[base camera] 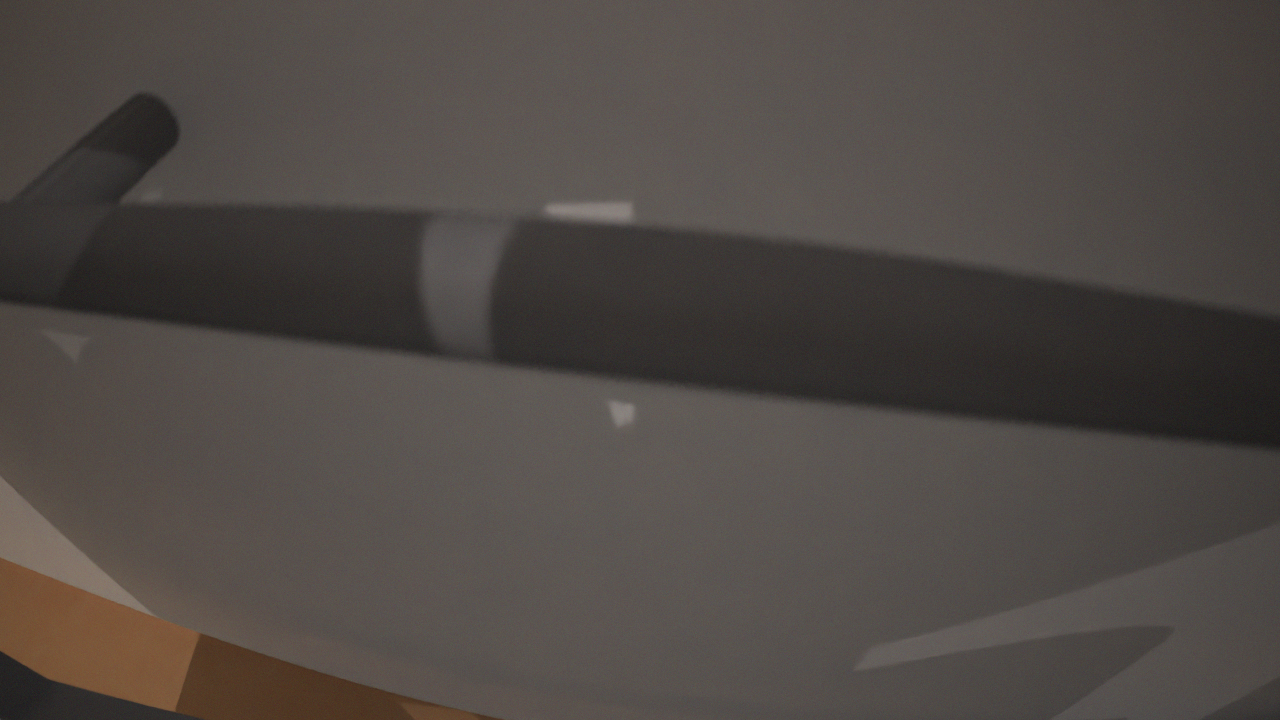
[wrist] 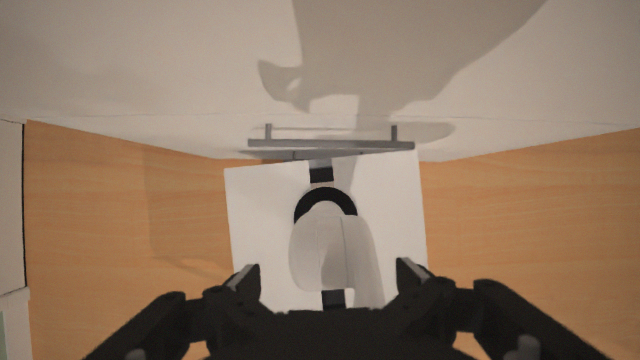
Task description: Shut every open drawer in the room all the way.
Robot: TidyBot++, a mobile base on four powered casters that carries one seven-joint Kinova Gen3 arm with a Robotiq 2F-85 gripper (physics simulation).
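Places are measured from the arm's base along level axes (x right, y ahead, z up), in millimetres.
Pixels of known places: gripper, fingertip midpoint: point(wrist: 327, 276).
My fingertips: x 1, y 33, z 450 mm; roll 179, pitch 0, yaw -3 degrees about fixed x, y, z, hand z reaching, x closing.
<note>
Behind a point stands the place of what it marks.
A white drawer front point(wrist: 165, 137) @[x -314, y 216, z 119 mm] with a grey bar handle point(wrist: 330, 144) @[x 20, y 147, z 240 mm] shows in the upper middle of the wrist view, seen steeply from above. Part of a lower handle point(wrist: 302, 154) @[x -55, y 186, z -176 mm] shows just beneath that bar. No gap shows behind a drawer front here; how far any lower drawer stands out is hidden. In the base camera view, a shaded front panel point(base camera: 716, 537) @[x 12, y 179, z -175 mm] fills most of the picture, very close, with a thick dark handle point(base camera: 805, 313) @[x 11, y 146, z -86 mm] across it. My gripper point(wrist: 327, 276) @[x 1, y 33, z 450 mm] is open and empty, above my white base, apart from the handles.
My white base point(wrist: 260, 200) @[x -161, y 60, z -14 mm] stands close against the cabinet front, with a white and black arm part over its middle. Wood floor point(wrist: 530, 225) @[x 871, y -182, z -397 mm] point(base camera: 89, 608) @[x -330, y 218, z -397 mm] lies on both sides of it. A white panelled unit point(wrist: 11, 200) @[x -1401, y 145, z -347 mm] stands at the left edge of the wrist view.
</note>
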